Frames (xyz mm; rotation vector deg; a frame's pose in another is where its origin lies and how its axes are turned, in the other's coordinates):
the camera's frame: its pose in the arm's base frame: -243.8 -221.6 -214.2 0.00 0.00 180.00
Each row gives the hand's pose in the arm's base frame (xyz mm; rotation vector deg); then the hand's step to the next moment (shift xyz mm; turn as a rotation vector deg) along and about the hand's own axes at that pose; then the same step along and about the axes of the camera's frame.
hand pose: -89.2 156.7 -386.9 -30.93 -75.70 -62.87
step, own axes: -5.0 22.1 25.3 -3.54 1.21 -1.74
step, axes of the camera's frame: -7.3 -32.5 6.8 -2.31 -0.21 -3.41
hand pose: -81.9 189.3 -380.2 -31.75 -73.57 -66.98
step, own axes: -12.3 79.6 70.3 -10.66 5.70 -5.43
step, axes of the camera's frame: -41.5 -94.2 28.7 -8.87 -1.22 -9.77
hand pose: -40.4 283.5 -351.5 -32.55 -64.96 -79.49
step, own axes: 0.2 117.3 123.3 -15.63 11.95 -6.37
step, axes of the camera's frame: -75.3 -127.0 84.6 -15.94 -3.78 -12.62
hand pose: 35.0 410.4 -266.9 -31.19 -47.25 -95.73
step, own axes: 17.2 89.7 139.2 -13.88 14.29 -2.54
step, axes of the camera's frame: -72.8 -84.3 123.8 -17.49 -5.30 -8.32
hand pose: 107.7 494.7 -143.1 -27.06 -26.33 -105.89
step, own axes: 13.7 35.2 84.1 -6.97 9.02 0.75
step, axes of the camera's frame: -37.4 -22.7 81.1 -10.73 -3.16 -2.32
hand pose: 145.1 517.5 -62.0 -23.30 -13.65 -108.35
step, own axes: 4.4 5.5 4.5 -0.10 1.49 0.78
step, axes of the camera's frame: -4.5 4.1 5.7 -1.55 0.15 0.63
